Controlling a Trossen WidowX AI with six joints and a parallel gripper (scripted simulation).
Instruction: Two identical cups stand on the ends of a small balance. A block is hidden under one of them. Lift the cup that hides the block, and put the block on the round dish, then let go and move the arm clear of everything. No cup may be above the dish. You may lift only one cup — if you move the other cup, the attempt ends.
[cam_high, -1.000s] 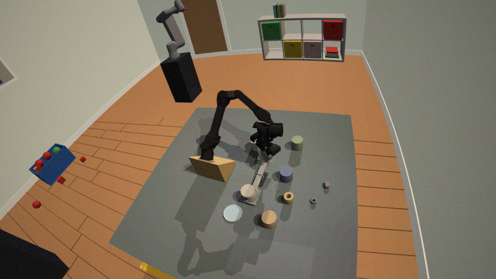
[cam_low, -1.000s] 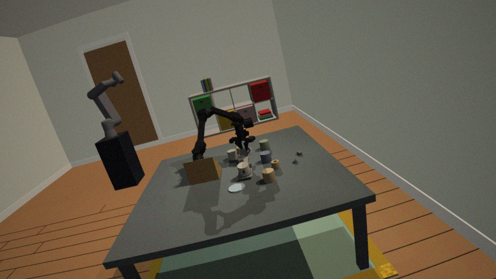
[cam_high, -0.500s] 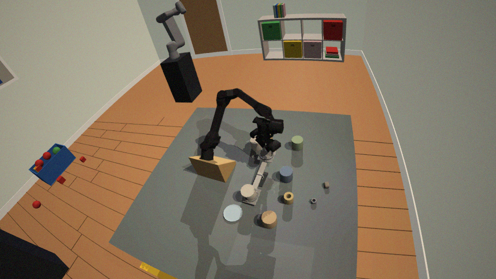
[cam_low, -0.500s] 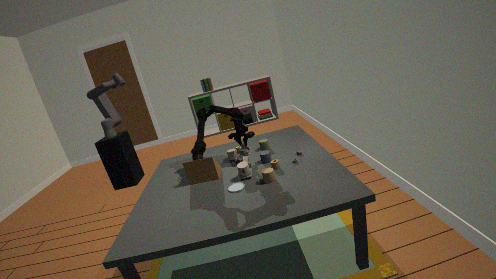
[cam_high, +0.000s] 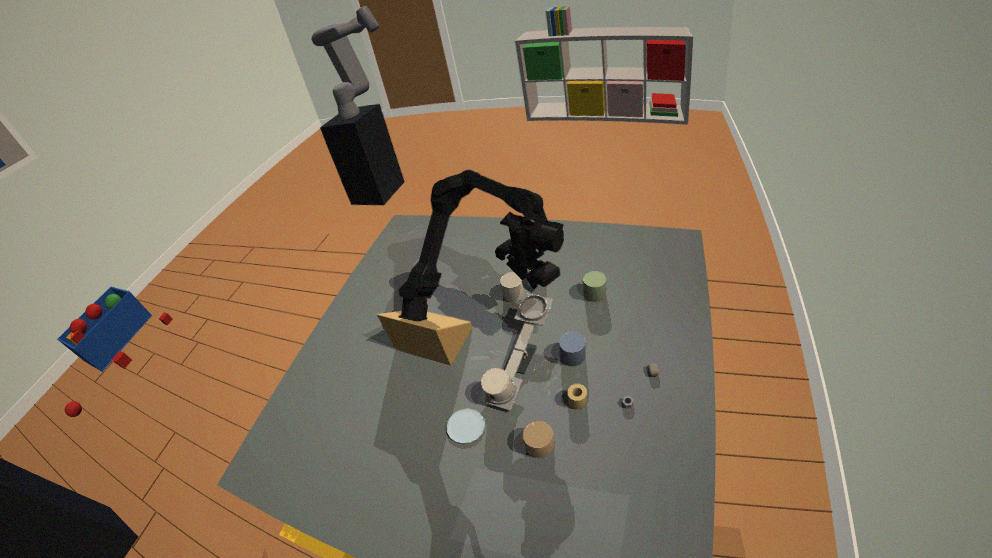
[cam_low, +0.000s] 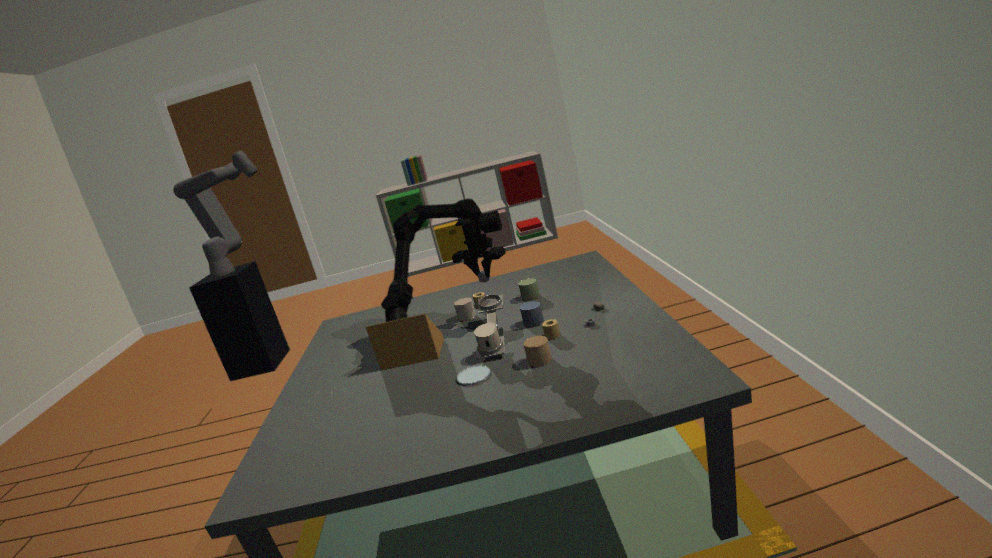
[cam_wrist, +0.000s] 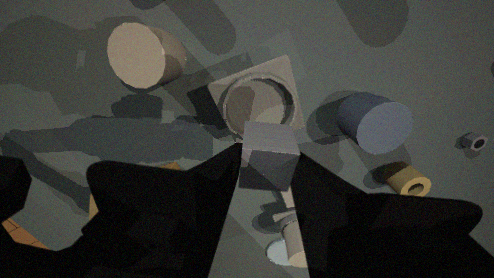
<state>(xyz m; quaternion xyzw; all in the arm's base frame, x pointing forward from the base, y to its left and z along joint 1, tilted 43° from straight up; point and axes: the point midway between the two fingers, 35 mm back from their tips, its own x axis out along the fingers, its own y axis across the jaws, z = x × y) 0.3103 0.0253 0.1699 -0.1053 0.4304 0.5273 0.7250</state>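
The light-blue round dish is 90 mm behind my gripper tip, 360 mm to the right of it and 170 mm below it. The rest, counted from my gripper tip: grey balance: 10 mm behind, 120 mm to the right, 150 mm below; blue cylinder: 140 mm ahead, 70 mm to the right, 140 mm below; green cylinder: 130 mm ahead, 160 mm to the left, 140 mm below.
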